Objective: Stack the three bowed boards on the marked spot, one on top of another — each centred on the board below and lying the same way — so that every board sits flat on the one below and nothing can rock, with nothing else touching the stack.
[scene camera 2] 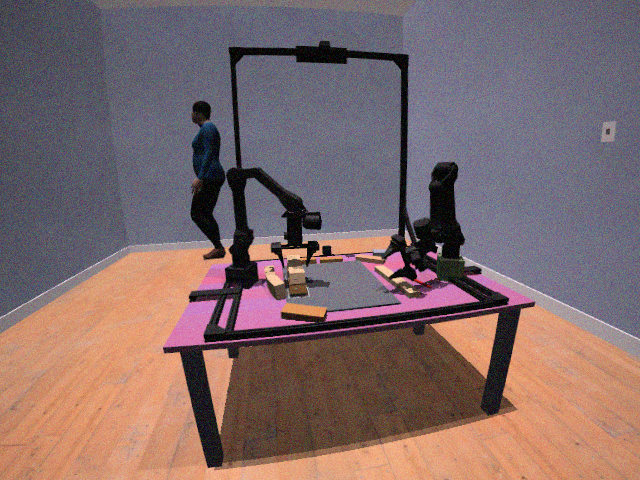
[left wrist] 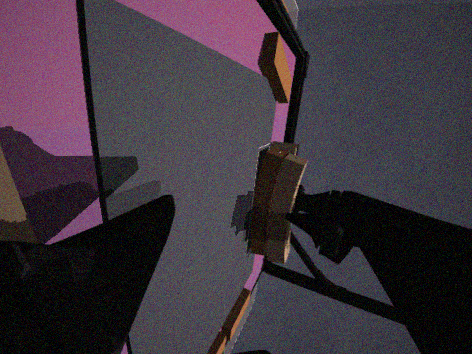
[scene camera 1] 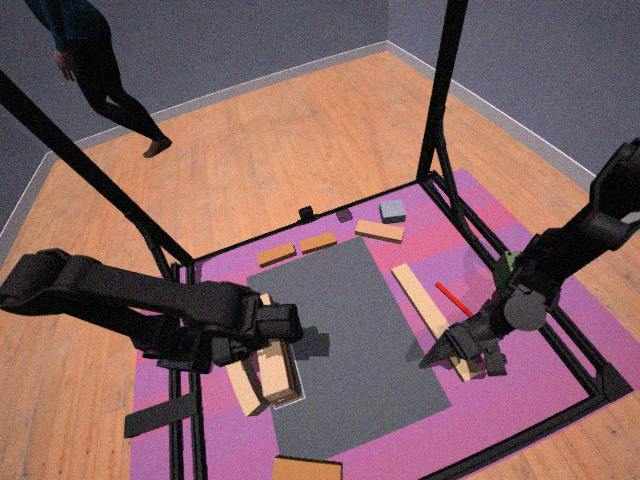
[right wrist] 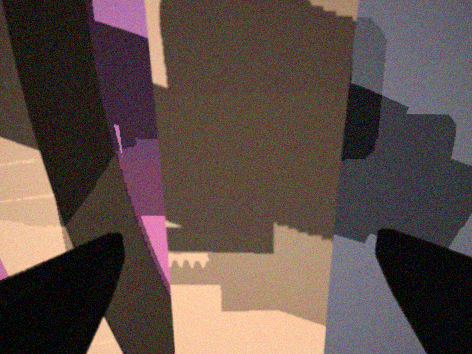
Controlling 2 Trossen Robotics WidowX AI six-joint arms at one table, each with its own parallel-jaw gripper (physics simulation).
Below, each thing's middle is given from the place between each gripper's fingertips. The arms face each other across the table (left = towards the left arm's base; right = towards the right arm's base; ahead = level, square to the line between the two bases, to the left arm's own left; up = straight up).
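There's a long pale strip (scene camera 1: 433,319) that's 7 cm to the left of my left hand, 11 cm behind it and 9 cm below it. The orange-brown board (left wrist: 273,159) is 10 cm behind that same left hand, 7 cm below it and 34 cm to the right of it.
From my right hand, the long pale strip is 410 mm to the left, 70 mm below and 10 mm behind. As for the orange-brown board, my right hand is 50 mm above it and 10 mm past it.
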